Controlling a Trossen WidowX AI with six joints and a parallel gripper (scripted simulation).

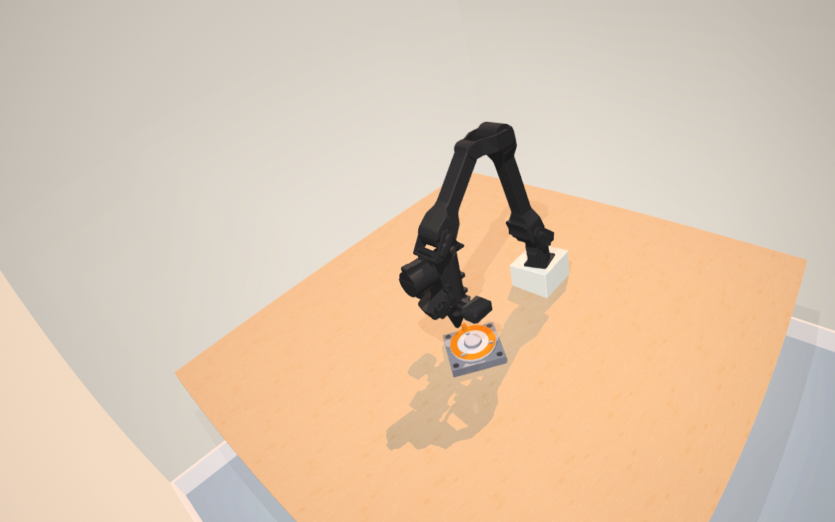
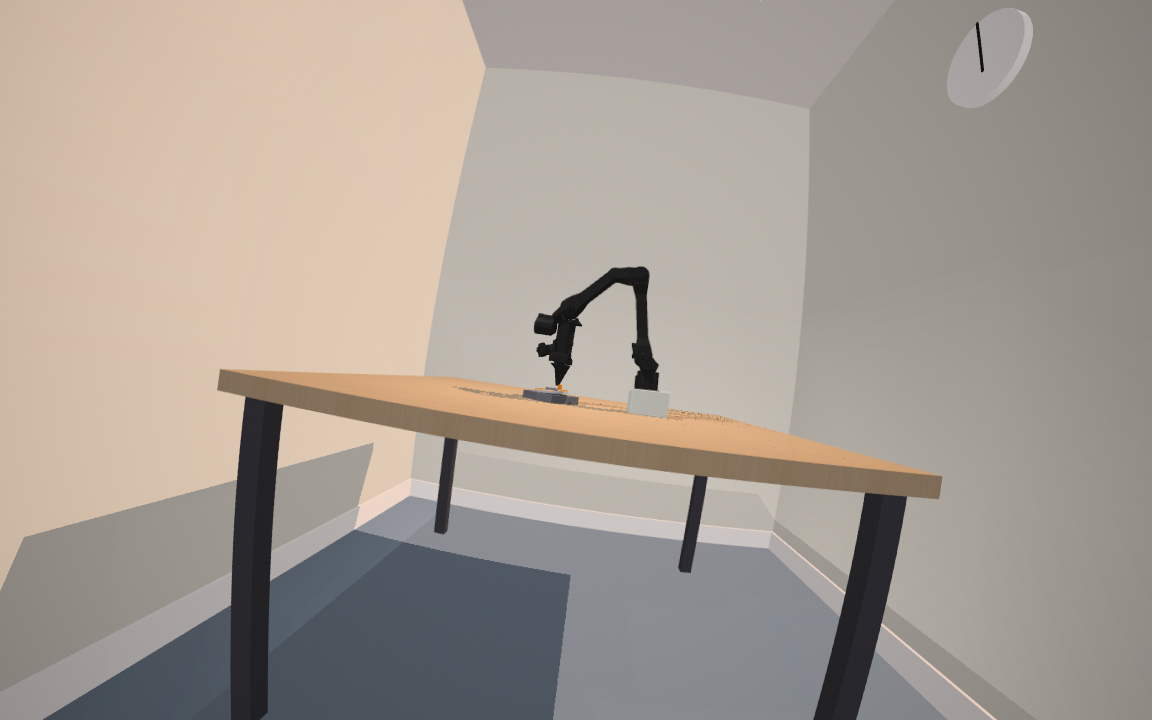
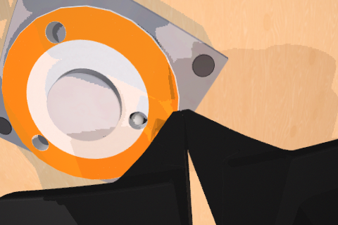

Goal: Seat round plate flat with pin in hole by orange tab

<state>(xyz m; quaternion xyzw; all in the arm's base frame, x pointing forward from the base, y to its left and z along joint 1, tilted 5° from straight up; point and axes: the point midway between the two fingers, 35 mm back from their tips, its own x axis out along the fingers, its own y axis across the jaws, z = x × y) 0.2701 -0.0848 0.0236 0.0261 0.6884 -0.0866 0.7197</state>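
The round plate lies 3 cm to the left of my gripper tip and 1 cm below it. From my gripper tip the other things lie so: grey square base: 5 cm to the left, 3 cm below, 2 cm ahead.
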